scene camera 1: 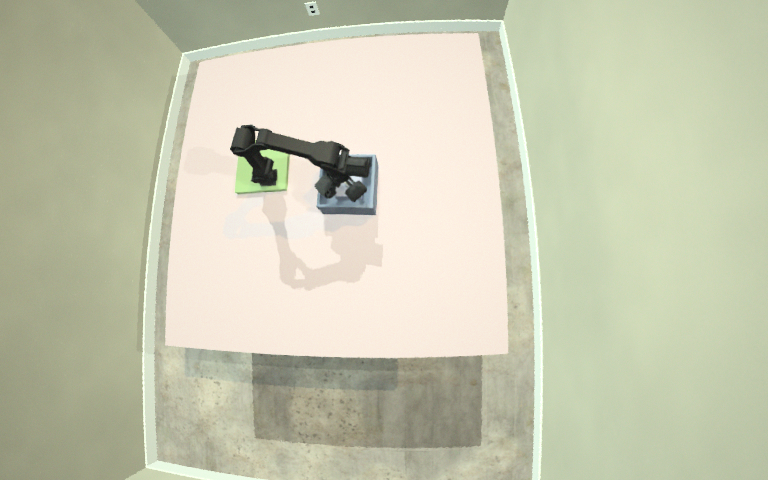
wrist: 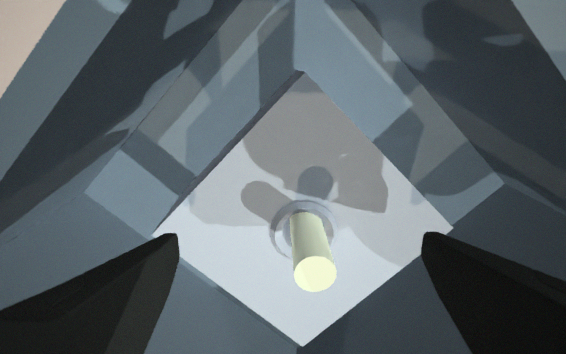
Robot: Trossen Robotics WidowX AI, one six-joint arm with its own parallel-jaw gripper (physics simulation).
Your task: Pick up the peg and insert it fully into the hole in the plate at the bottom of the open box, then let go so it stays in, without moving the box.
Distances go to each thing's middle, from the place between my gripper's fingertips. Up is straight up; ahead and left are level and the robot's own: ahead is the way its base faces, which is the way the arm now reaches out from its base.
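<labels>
Blue-grey box (scene camera 1: pixel 368 206) visible to me; my gripper is 30 mm above it.
</labels>
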